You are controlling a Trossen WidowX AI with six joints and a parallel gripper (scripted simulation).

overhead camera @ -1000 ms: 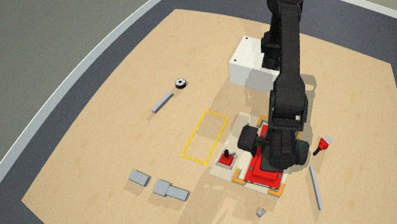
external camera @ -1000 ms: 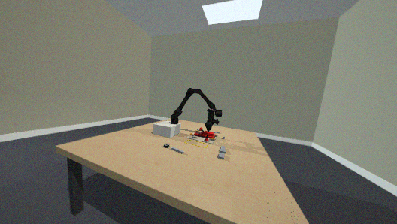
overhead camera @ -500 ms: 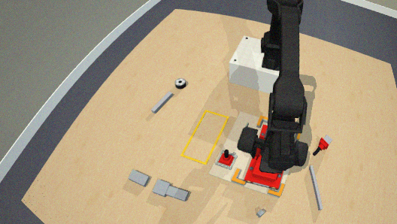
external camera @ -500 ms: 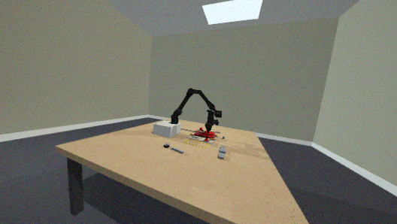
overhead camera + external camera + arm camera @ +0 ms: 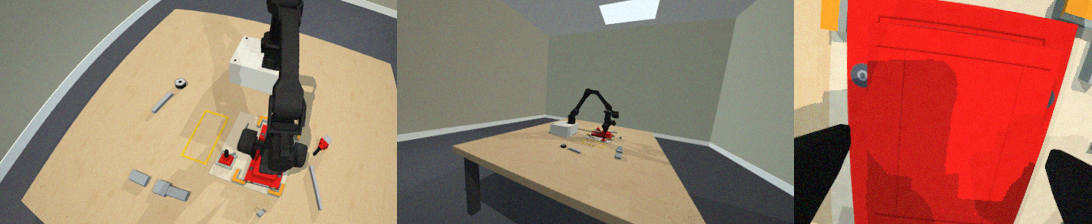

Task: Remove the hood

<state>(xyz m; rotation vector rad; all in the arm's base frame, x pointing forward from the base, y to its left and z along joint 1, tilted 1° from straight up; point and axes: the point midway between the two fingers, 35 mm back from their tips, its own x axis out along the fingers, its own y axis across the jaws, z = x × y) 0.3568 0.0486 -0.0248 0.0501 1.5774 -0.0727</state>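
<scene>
Right now the red hood is 10 mm below my gripper tip. Round my gripper tip: black wheel 370 mm to the right, 260 mm behind, 40 mm below.
</scene>
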